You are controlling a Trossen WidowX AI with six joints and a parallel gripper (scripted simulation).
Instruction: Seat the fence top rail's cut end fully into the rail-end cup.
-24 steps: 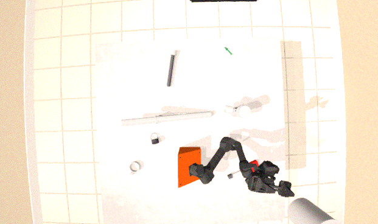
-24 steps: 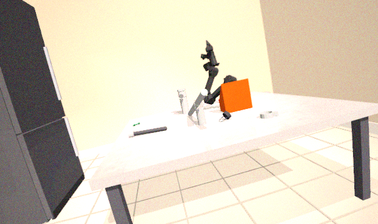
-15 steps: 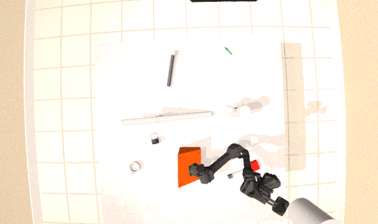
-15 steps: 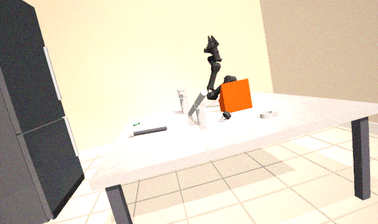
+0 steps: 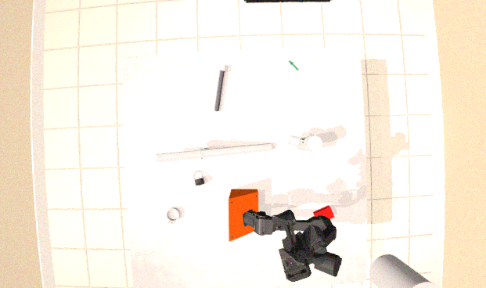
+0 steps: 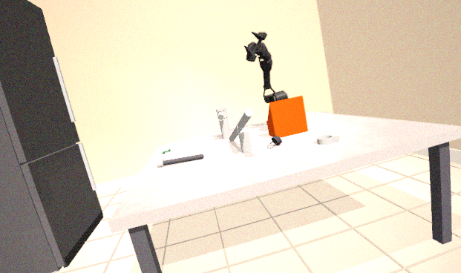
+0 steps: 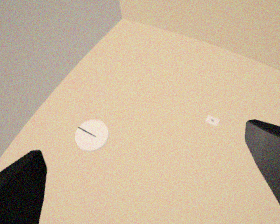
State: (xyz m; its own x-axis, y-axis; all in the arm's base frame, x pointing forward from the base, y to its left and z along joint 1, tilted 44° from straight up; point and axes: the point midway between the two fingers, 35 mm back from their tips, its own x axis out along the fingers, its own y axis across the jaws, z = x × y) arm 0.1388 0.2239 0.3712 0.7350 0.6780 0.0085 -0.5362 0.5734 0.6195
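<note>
Now: gripper tip 420 mm above the rail-end cup, 210 mm short of it and 180 mm to the left of it. Also, from my gripper tip: green piece (610 mm ahead, 570 mm below, 260 mm to the right); then dark fitting (560 mm below, 310 mm to the left, 90 mm ahead); then short post (470 mm below, 250 mm to the left, 210 mm ahead).
</note>
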